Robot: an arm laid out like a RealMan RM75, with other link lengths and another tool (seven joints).
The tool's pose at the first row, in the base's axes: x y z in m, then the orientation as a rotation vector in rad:
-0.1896 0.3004 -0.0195 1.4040 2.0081 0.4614
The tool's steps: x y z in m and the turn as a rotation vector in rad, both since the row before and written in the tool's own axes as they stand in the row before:
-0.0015 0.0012 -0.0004 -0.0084 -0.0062 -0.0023
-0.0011 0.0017 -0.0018 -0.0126 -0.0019 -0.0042
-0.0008 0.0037 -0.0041 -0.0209 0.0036 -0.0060
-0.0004 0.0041 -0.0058 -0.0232 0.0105 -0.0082
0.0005 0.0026 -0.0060 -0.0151 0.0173 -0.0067
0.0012 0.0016 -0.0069 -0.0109 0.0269 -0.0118
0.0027 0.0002 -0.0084 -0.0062 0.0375 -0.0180
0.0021 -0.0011 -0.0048 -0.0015 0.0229 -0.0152
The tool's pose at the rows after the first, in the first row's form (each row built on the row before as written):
-0.1887 0.2995 -0.0180 1.3963 2.0004 0.4634
-0.1885 0.2992 -0.0153 1.3842 1.9952 0.4719
-0.1886 0.3001 -0.0098 1.3652 1.9913 0.4915
-0.1898 0.3017 -0.0030 1.3424 1.9929 0.5175
-0.1925 0.3034 0.0027 1.3259 2.0029 0.5417
-0.1968 0.3053 0.0082 1.3059 2.0255 0.5670
-0.2035 0.3078 0.0134 1.2810 2.0623 0.5931
-0.2083 0.3090 0.0155 1.2621 2.0880 0.6050

